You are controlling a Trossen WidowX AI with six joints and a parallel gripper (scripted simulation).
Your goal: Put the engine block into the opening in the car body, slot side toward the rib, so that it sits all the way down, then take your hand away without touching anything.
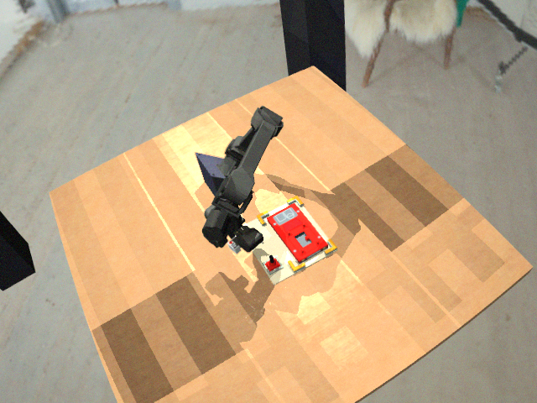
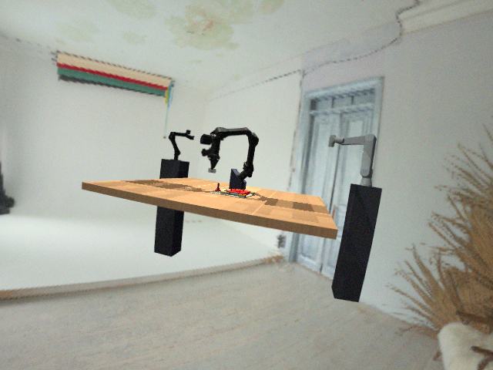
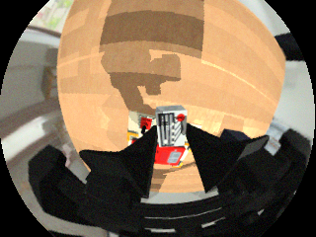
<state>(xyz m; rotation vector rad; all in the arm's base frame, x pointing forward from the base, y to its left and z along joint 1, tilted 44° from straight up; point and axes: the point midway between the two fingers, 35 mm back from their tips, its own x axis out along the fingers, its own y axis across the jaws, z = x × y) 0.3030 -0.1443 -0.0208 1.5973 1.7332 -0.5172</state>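
Right now my gripper tip is 10 cm above the black upright stick, 7 cm to the right of it and 5 cm short of it. From my gripper tip the other things lie so: engine block: 1 cm below.
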